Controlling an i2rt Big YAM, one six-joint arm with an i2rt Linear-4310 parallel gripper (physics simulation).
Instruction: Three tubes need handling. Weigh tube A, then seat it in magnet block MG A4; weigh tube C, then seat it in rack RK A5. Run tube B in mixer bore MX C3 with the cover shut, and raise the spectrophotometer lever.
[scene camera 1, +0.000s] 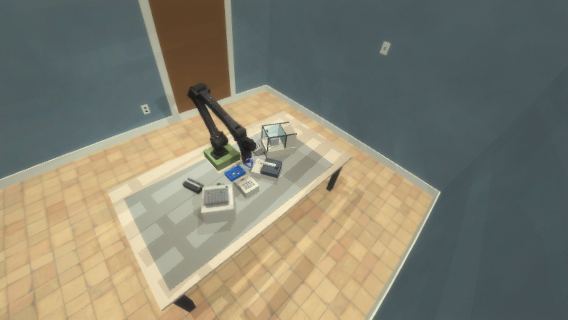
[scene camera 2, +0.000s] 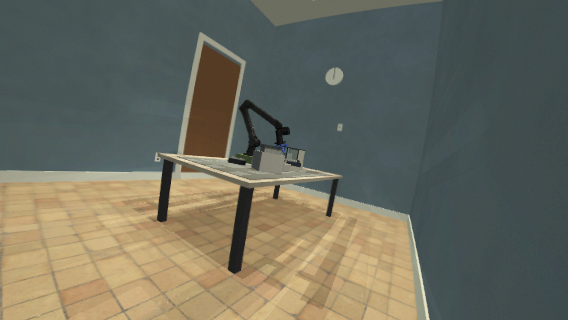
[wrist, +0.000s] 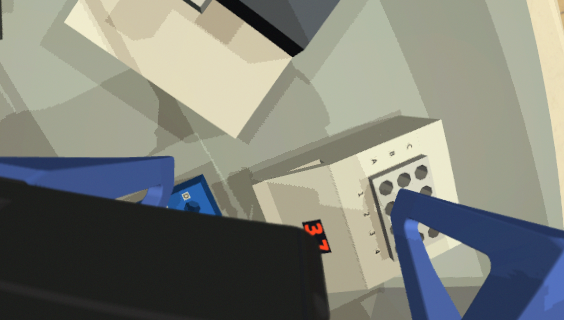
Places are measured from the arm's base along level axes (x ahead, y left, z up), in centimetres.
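Where they show: gripper, fingertip midpoint: (scene camera 1: 250, 163) (scene camera 2: 281, 152) (wrist: 286, 187); arm's base, origin of the base link: (scene camera 1: 219, 153) (scene camera 2: 250, 155).
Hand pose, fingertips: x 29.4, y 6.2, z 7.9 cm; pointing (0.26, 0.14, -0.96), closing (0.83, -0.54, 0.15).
Observation:
Things, the pixels of their top centre, and the offset from my fingertips. "spot": a spot on its surface instead. Level surfaces: height alone.
- cream device, middle of its top: (wrist: 378, 225) (scene camera 1: 246, 181) dz -7.5, dx +5.4, dy -8.3 cm
- cream device with a dark section, middle of its top: (scene camera 1: 267, 162) (scene camera 2: 290, 158) dz -4.3, dx +3.9, dy +12.6 cm
- glass-sided balance, surface spot: (scene camera 1: 275, 134) spot: dz +6.4, dx -6.8, dy +30.6 cm
- table, its level: dz -14.8 cm
- black slotted block, middle of its top: (scene camera 1: 192, 183) (scene camera 2: 237, 157) dz -9.7, dx -18.8, dy -35.3 cm
My gripper (scene camera 1: 248, 163) (scene camera 2: 283, 148) (wrist: 286, 187) is open and empty, pointing down above the table. In the wrist view its blue fingers stand apart over a cream device (scene camera 1: 247, 186) (wrist: 345, 210) with a red "37" display and bores marked A to C and 1 to 4. A blue rack (scene camera 1: 234, 173) (wrist: 205, 192) with small coloured spots lies beside it, partly hidden in the wrist view. A cream device with a dark section (scene camera 1: 271, 168) (wrist: 200, 75) stands on its other side. The glass-sided balance (scene camera 1: 275, 134) stands farther back. Tube letters cannot be read.
A large pale box with a grey holed block (scene camera 1: 217, 197) (scene camera 2: 269, 162) stands toward the near left of the table (scene camera 1: 150, 280). A black slotted block (scene camera 1: 192, 186) lies left of it. The arm's green base (scene camera 1: 221, 157) is behind the blue rack.

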